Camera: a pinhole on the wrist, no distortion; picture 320 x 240 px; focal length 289.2 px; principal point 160.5 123.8 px. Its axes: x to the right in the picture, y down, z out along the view. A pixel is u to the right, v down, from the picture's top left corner.
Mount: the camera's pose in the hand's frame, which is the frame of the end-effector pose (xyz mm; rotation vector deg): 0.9 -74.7 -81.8 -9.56 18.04 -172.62
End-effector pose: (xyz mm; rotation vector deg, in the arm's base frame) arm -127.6 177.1 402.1 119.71 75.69 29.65
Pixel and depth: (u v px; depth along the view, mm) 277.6 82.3 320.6
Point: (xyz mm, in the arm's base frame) -86.4 56.1 141.3
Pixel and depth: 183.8 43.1 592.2
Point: 176.7 46.1 -18.2
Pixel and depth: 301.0 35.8 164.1
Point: -141.4 114.7 284.7
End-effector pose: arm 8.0 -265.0 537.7 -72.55 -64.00 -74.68
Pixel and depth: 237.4 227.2 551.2
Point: -335.4 205.6 500.2
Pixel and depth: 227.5 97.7 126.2
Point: -78.6 -208.2 526.7
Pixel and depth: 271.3 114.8 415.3
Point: -117.1 95.7 445.4
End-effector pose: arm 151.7 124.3 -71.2 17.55 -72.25 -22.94
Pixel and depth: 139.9 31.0 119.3
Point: 109.5 61.3 -68.8
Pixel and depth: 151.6 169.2 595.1
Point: -314.4 -174.4 23.6
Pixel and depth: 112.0 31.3 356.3
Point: -100.3 56.5 74.3
